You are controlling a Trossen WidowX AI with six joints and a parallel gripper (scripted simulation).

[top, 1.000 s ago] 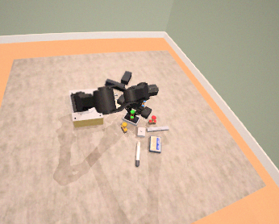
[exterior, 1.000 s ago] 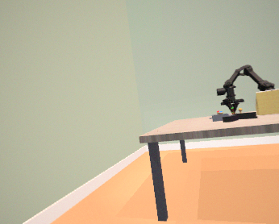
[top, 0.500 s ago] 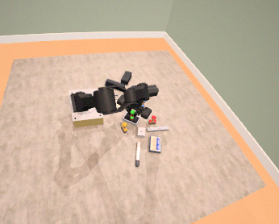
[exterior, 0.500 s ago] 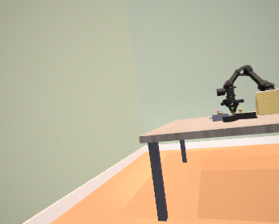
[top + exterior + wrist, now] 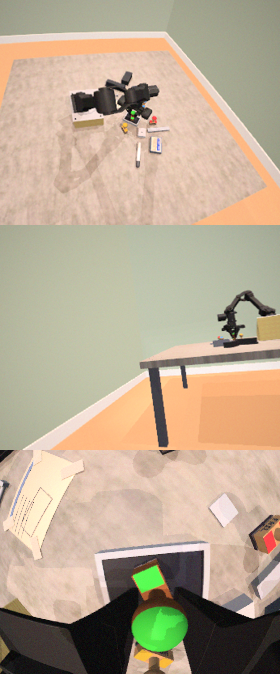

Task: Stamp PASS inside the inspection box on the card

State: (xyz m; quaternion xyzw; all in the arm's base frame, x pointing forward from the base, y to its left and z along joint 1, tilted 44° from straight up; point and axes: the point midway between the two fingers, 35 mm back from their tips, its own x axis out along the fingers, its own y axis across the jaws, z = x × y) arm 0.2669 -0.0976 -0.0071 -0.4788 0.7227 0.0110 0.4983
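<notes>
The green-knobbed pass stamp lies right at my gripper tip. Round my gripper tip: small white box 100 mm to the right, 30 mm ahead, 20 mm below; then dark ink pad 30 mm below; then yellow stamp 60 mm to the right, 60 mm behind, 20 mm below.
</notes>
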